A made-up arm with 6 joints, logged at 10 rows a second.
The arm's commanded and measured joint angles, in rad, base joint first. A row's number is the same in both.
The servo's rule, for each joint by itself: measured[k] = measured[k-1] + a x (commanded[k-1-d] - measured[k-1]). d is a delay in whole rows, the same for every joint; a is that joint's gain. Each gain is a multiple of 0.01, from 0.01 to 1. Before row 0 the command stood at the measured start. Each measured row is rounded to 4 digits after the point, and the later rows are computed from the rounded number. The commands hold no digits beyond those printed.
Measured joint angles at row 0:
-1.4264, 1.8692, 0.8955, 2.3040, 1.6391, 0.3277
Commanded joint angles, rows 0 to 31:
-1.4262, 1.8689, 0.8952, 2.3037, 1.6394, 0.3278
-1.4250, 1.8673, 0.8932, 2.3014, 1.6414, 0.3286
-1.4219, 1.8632, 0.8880, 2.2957, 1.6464, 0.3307
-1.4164, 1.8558, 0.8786, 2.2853, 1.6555, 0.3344
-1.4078, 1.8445, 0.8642, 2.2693, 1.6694, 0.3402
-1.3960, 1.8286, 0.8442, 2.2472, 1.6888, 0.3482
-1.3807, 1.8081, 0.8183, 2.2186, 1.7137, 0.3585
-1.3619, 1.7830, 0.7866, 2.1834, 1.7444, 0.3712
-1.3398, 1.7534, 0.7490, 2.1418, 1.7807, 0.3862
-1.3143, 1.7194, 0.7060, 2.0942, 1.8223, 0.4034
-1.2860, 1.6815, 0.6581, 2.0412, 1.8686, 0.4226
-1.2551, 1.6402, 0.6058, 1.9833, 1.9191, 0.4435
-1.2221, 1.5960, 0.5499, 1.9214, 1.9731, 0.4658
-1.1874, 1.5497, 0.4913, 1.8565, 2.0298, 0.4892
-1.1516, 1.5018, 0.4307, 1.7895, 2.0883, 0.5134
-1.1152, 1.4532, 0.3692, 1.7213, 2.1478, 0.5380
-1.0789, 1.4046, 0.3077, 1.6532, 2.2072, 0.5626
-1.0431, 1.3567, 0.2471, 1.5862, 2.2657, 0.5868
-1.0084, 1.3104, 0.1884, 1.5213, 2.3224, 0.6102
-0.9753, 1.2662, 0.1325, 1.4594, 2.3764, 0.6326
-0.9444, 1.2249, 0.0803, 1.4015, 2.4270, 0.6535
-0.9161, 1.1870, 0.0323, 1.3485, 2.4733, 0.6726
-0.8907, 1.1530, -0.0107, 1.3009, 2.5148, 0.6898
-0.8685, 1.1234, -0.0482, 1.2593, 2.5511, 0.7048
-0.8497, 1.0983, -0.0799, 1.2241, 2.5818, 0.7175
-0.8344, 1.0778, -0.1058, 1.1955, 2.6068, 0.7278
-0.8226, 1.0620, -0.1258, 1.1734, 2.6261, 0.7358
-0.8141, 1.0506, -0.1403, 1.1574, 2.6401, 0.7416
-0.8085, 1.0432, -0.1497, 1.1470, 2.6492, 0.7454
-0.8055, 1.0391, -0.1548, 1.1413, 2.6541, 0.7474
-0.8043, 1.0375, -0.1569, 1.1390, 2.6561, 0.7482
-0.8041, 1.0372, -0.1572, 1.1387, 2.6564, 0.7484
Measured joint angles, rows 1 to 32:
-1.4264, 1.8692, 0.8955, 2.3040, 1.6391, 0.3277
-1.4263, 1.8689, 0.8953, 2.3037, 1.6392, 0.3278
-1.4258, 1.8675, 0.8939, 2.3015, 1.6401, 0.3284
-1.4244, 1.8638, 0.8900, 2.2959, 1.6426, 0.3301
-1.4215, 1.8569, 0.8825, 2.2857, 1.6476, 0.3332
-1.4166, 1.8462, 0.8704, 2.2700, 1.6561, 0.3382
-1.4092, 1.8311, 0.8531, 2.2481, 1.6689, 0.3454
-1.3989, 1.8113, 0.8301, 2.2198, 1.6864, 0.3548
-1.3856, 1.7870, 0.8014, 2.1849, 1.7090, 0.3666
-1.3691, 1.7581, 0.7668, 2.1435, 1.7370, 0.3807
-1.3494, 1.7248, 0.7267, 2.0962, 1.7703, 0.3970
-1.3266, 1.6876, 0.6814, 2.0434, 1.8086, 0.4154
-1.3009, 1.6468, 0.6315, 1.9857, 1.8517, 0.4356
-1.2725, 1.6031, 0.5776, 1.9240, 1.8990, 0.4573
-1.2419, 1.5572, 0.5206, 1.8592, 1.9500, 0.4803
-1.2094, 1.5096, 0.4613, 1.7923, 2.0039, 0.5041
-1.1755, 1.4611, 0.4005, 1.7241, 2.0600, 0.5285
-1.1407, 1.4125, 0.3393, 1.6560, 2.1174, 0.5531
-1.1056, 1.3645, 0.2784, 1.5890, 2.1752, 0.5774
-1.0706, 1.3180, 0.2190, 1.5240, 2.2326, 0.6010
-1.0363, 1.2735, 0.1619, 1.4620, 2.2887, 0.6238
-1.0032, 1.2317, 0.1080, 1.4039, 2.3426, 0.6452
-0.9718, 1.1933, 0.0580, 1.3507, 2.3936, 0.6649
-0.9426, 1.1586, 0.0127, 1.3029, 2.4409, 0.6828
-0.9159, 1.1283, -0.0275, 1.2610, 2.4839, 0.6986
-0.8921, 1.1025, -0.0621, 1.2256, 2.5221, 0.7122
-0.8713, 1.0813, -0.0909, 1.1967, 2.5551, 0.7234
-0.8538, 1.0647, -0.1139, 1.1743, 2.5828, 0.7323
-0.8395, 1.0526, -0.1313, 1.1581, 2.6051, 0.7390
-0.8283, 1.0445, -0.1434, 1.1474, 2.6223, 0.7436
-0.8201, 1.0399, -0.1509, 1.1415, 2.6347, 0.7463
-0.8144, 1.0378, -0.1549, 1.1391, 2.6430, 0.7477
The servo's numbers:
d 1
a 0.36 0.86 0.66 0.96 0.39 0.72

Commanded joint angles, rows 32 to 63:
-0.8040, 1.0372, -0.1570, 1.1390, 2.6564, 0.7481
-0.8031, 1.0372, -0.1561, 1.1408, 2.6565, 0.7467
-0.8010, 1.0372, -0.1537, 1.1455, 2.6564, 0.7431
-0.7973, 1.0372, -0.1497, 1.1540, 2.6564, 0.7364
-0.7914, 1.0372, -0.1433, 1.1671, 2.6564, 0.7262
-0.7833, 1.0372, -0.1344, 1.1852, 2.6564, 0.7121
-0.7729, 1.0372, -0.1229, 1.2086, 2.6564, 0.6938
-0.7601, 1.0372, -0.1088, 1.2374, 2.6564, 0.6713
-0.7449, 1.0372, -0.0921, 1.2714, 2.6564, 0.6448
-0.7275, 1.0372, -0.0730, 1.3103, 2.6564, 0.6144
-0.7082, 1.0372, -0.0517, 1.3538, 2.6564, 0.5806
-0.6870, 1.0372, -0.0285, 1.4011, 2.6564, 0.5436
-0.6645, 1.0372, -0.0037, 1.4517, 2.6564, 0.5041
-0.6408, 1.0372, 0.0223, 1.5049, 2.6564, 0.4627
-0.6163, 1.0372, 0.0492, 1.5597, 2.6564, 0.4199
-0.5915, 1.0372, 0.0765, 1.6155, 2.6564, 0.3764
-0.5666, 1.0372, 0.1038, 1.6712, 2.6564, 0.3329
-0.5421, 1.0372, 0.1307, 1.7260, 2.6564, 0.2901
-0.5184, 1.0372, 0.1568, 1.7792, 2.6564, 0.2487
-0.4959, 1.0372, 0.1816, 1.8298, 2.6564, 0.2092
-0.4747, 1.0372, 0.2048, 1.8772, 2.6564, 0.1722
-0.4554, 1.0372, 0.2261, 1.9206, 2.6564, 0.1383
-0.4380, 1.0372, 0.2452, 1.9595, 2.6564, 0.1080
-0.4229, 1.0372, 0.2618, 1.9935, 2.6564, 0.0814
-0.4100, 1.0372, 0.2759, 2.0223, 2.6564, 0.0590
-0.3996, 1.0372, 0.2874, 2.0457, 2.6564, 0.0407
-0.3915, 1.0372, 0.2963, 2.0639, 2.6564, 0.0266
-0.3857, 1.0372, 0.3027, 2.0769, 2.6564, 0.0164
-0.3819, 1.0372, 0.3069, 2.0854, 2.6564, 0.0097
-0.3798, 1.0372, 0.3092, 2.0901, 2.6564, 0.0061
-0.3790, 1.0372, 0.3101, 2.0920, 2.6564, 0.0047
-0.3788, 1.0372, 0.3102, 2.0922, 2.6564, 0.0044
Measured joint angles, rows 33 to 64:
-0.8107, 1.0373, -0.1564, 1.1387, 2.6482, 0.7482
-0.8083, 1.0372, -0.1568, 1.1390, 2.6514, 0.7481
-0.8064, 1.0372, -0.1563, 1.1407, 2.6534, 0.7471
-0.8045, 1.0372, -0.1546, 1.1453, 2.6546, 0.7442
-0.8019, 1.0372, -0.1514, 1.1537, 2.6553, 0.7386
-0.7981, 1.0372, -0.1461, 1.1666, 2.6557, 0.7297
-0.7928, 1.0372, -0.1384, 1.1845, 2.6560, 0.7170
-0.7856, 1.0372, -0.1282, 1.2076, 2.6562, 0.7003
-0.7764, 1.0372, -0.1154, 1.2362, 2.6563, 0.6794
-0.7651, 1.0372, -0.1000, 1.2700, 2.6563, 0.6545
-0.7516, 1.0372, -0.0822, 1.3087, 2.6563, 0.6256
-0.7360, 1.0372, -0.0621, 1.3520, 2.6563, 0.5932
-0.7184, 1.0372, -0.0399, 1.3991, 2.6563, 0.5575
-0.6990, 1.0372, -0.0160, 1.4496, 2.6563, 0.5191
-0.6780, 1.0372, 0.0093, 1.5027, 2.6563, 0.4785
-0.6558, 1.0372, 0.0356, 1.5574, 2.6563, 0.4363
-0.6327, 1.0372, 0.0626, 1.6132, 2.6563, 0.3932
-0.6089, 1.0372, 0.0898, 1.6689, 2.6563, 0.3498
-0.5849, 1.0372, 0.1168, 1.7237, 2.6563, 0.3068
-0.5610, 1.0372, 0.1432, 1.7770, 2.6563, 0.2650
-0.5376, 1.0372, 0.1685, 1.8277, 2.6563, 0.2248
-0.5150, 1.0372, 0.1925, 1.8752, 2.6563, 0.1869
-0.4935, 1.0372, 0.2147, 1.9188, 2.6563, 0.1519
-0.4735, 1.0372, 0.2348, 1.9579, 2.6563, 0.1203
-0.4553, 1.0372, 0.2526, 1.9921, 2.6563, 0.0923
-0.4390, 1.0372, 0.2680, 2.0211, 2.6563, 0.0683
-0.4248, 1.0372, 0.2808, 2.0447, 2.6563, 0.0484
-0.4128, 1.0372, 0.2910, 2.0631, 2.6563, 0.0327
-0.4030, 1.0372, 0.2987, 2.0763, 2.6563, 0.0210
-0.3954, 1.0372, 0.3041, 2.0850, 2.6563, 0.0129
-0.3898, 1.0372, 0.3075, 2.0899, 2.6563, 0.0080
-0.3859, 1.0372, 0.3092, 2.0919, 2.6563, 0.0056

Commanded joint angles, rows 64 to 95:
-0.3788, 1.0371, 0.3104, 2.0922, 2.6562, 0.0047
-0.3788, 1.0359, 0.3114, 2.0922, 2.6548, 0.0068
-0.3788, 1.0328, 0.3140, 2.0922, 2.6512, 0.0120
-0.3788, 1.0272, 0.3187, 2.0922, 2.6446, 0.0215
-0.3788, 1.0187, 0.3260, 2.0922, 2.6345, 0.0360
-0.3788, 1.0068, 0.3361, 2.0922, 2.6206, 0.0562
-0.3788, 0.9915, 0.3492, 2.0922, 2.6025, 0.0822
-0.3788, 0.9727, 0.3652, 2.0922, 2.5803, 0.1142
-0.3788, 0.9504, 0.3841, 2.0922, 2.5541, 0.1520
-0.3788, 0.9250, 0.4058, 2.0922, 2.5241, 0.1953
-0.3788, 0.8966, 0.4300, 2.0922, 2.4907, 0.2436
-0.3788, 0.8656, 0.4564, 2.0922, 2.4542, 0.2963
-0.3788, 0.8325, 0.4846, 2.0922, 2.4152, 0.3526
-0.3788, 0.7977, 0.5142, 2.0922, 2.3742, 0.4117
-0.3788, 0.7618, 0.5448, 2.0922, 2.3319, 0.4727
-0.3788, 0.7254, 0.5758, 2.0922, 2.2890, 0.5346
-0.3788, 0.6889, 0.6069, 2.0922, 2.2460, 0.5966
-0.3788, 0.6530, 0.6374, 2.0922, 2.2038, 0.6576
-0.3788, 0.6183, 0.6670, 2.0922, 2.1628, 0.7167
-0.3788, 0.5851, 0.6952, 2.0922, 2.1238, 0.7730
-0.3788, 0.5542, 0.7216, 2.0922, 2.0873, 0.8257
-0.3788, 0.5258, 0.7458, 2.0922, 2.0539, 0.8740
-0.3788, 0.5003, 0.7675, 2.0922, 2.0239, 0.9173
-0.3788, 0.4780, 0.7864, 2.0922, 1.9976, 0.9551
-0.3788, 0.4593, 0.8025, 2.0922, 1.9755, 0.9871
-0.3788, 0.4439, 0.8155, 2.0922, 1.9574, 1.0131
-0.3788, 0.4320, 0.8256, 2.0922, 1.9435, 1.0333
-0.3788, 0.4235, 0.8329, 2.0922, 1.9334, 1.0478
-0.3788, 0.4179, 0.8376, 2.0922, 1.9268, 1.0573
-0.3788, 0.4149, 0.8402, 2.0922, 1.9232, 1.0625
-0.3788, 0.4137, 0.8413, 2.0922, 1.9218, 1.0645
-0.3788, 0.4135, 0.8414, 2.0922, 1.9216, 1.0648
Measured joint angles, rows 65 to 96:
-0.3833, 1.0372, 0.3099, 2.0922, 2.6563, 0.0047
-0.3817, 1.0371, 0.3102, 2.0922, 2.6563, 0.0047
-0.3807, 1.0361, 0.3110, 2.0922, 2.6557, 0.0062
-0.3800, 1.0333, 0.3130, 2.0922, 2.6539, 0.0104
-0.3796, 1.0281, 0.3168, 2.0922, 2.6503, 0.0184
-0.3793, 1.0200, 0.3229, 2.0922, 2.6441, 0.0311
-0.3791, 1.0086, 0.3316, 2.0922, 2.6349, 0.0492
-0.3790, 0.9939, 0.3432, 2.0922, 2.6223, 0.0730
-0.3789, 0.9757, 0.3577, 2.0922, 2.6059, 0.1027
-0.3789, 0.9539, 0.3751, 2.0922, 2.5857, 0.1382
-0.3789, 0.9290, 0.3954, 2.0922, 2.5617, 0.1793
-0.3789, 0.9011, 0.4182, 2.0922, 2.5340, 0.2256
-0.3789, 0.8706, 0.4434, 2.0922, 2.5029, 0.2765
-0.3789, 0.8378, 0.4706, 2.0922, 2.4687, 0.3313
-0.3789, 0.8033, 0.4994, 2.0922, 2.4318, 0.3892
-0.3789, 0.7676, 0.5294, 2.0922, 2.3928, 0.4493
-0.3789, 0.7313, 0.5600, 2.0922, 2.3523, 0.5107
-0.3789, 0.6948, 0.5910, 2.0922, 2.3108, 0.5725
-0.3789, 0.6589, 0.6216, 2.0922, 2.2691, 0.6338
-0.3789, 0.6240, 0.6516, 2.0922, 2.2276, 0.6935
-0.3789, 0.5905, 0.6804, 2.0922, 2.1871, 0.7507
-0.3789, 0.5593, 0.7076, 2.0922, 2.1482, 0.8047
-0.3789, 0.5305, 0.7328, 2.0922, 2.1114, 0.8546
-0.3789, 0.5045, 0.7557, 2.0922, 2.0773, 0.8997
-0.3789, 0.4817, 0.7760, 2.0922, 2.0462, 0.9396
-0.3789, 0.4624, 0.7935, 2.0922, 2.0186, 0.9738
-0.3789, 0.4465, 0.8080, 2.0922, 1.9947, 1.0021
-0.3789, 0.4340, 0.8196, 2.0922, 1.9747, 1.0246
-0.3789, 0.4250, 0.8284, 2.0922, 1.9586, 1.0413
-0.3789, 0.4189, 0.8345, 2.0922, 1.9462, 1.0528
-0.3789, 0.4155, 0.8383, 2.0922, 1.9372, 1.0598
-0.3789, 0.4140, 0.8403, 2.0922, 1.9312, 1.0632

